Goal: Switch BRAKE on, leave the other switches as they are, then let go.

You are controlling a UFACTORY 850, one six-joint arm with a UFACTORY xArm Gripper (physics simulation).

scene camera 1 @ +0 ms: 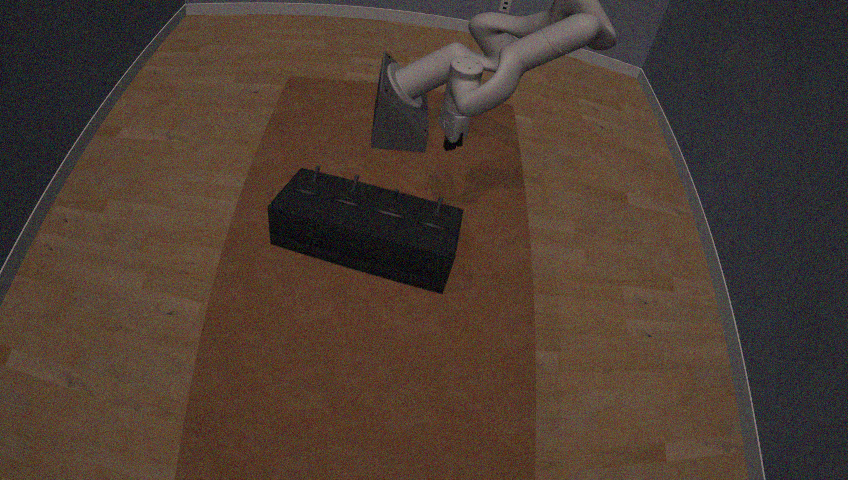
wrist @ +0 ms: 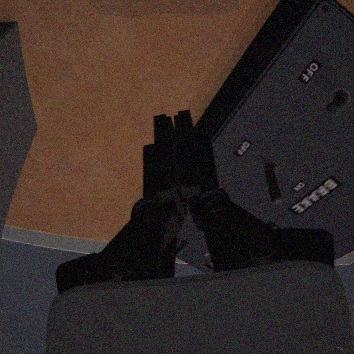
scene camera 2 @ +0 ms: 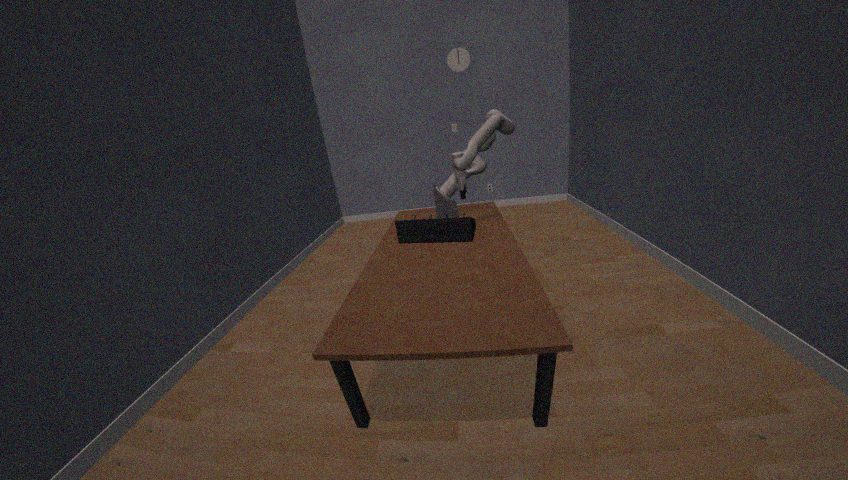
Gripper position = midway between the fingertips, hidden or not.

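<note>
Scene camera 1 has the gripper (scene camera 1: 449, 148) in view, and the wrist view shows the gripper (wrist: 177, 131) as well.
</note>
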